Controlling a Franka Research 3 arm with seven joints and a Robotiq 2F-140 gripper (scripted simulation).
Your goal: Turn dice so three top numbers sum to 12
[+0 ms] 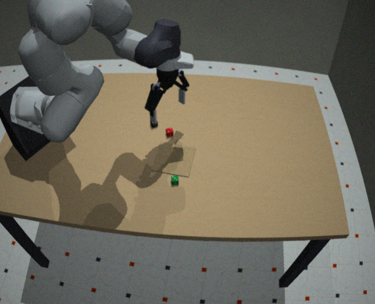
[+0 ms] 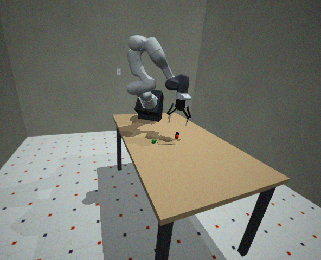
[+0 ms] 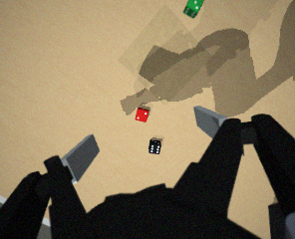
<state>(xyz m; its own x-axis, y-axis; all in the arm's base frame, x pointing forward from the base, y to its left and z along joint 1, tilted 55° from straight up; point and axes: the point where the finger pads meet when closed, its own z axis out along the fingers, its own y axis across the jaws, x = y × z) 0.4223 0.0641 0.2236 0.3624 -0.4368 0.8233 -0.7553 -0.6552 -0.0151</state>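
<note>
Right now the red die is 130 mm below my hand. Also, from my hand: tan mat (20 mm behind, 120 mm to the right, 140 mm below); then black die (40 mm behind, 70 mm to the left, 130 mm below); then green die (50 mm behind, 220 mm to the right, 130 mm below).
</note>
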